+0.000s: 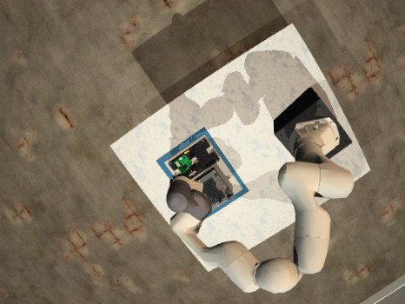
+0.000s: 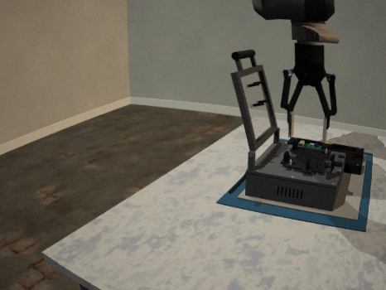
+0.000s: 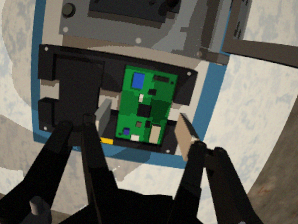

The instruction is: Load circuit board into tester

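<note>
The green circuit board lies 60 mm below my hand. Also, from my hand: tester nest: 60 mm behind, 170 mm to the left, 10 mm below; then tester lid: 60 mm ahead, 180 mm to the left, 110 mm above.
</note>
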